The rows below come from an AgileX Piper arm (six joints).
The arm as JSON. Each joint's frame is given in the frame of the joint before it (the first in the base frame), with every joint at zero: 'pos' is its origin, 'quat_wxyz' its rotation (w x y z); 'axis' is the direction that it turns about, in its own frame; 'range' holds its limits. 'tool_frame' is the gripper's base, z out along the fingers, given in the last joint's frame.
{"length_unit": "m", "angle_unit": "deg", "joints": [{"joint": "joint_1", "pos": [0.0, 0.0, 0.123], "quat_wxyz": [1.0, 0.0, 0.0, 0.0], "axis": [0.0, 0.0, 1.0], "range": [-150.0, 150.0]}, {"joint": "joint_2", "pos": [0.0, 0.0, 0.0], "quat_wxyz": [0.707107, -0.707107, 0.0, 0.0], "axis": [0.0, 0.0, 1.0], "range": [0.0, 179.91]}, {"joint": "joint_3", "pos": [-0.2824, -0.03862, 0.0], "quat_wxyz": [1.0, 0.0, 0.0, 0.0], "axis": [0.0, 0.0, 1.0], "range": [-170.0, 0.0]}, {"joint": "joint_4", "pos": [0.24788, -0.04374, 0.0], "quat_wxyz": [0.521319, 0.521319, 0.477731, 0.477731], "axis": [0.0, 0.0, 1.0], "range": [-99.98, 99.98]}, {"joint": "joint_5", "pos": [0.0, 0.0, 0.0], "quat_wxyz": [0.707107, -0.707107, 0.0, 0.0], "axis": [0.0, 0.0, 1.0], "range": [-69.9, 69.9]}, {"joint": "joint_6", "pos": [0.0, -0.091, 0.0], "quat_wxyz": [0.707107, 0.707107, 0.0, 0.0], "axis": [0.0, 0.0, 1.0], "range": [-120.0, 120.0]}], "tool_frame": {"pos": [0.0, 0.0, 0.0], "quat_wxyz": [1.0, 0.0, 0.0, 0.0]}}
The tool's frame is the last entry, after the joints.
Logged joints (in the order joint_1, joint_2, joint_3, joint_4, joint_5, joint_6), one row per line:
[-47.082, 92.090, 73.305, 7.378, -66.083, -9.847]
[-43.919, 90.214, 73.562, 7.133, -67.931, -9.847]
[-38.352, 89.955, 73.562, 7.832, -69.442, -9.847]
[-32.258, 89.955, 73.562, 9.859, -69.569, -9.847]
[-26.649, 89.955, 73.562, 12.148, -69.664, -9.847]
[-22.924, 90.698, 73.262, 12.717, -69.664, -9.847]
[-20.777, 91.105, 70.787, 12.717, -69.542, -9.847]
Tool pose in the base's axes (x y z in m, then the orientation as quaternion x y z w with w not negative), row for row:
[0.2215, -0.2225, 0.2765, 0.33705, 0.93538, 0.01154, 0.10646]
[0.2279, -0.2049, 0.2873, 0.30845, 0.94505, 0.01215, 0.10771]
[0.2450, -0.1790, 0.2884, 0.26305, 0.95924, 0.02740, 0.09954]
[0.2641, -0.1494, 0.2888, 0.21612, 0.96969, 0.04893, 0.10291]
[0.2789, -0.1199, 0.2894, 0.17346, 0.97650, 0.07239, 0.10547]
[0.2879, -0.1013, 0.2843, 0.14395, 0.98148, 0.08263, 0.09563]
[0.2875, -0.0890, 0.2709, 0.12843, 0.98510, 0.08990, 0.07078]
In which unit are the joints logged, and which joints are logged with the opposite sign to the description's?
The joints are logged in degrees. Opposite sign: joint_3, joint_5.
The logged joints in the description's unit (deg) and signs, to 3 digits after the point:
[-47.082, 92.090, -73.305, 7.378, 66.083, -9.847]
[-43.919, 90.214, -73.562, 7.133, 67.931, -9.847]
[-38.352, 89.955, -73.562, 7.832, 69.442, -9.847]
[-32.258, 89.955, -73.562, 9.859, 69.569, -9.847]
[-26.649, 89.955, -73.562, 12.148, 69.664, -9.847]
[-22.924, 90.698, -73.262, 12.717, 69.664, -9.847]
[-20.777, 91.105, -70.787, 12.717, 69.542, -9.847]

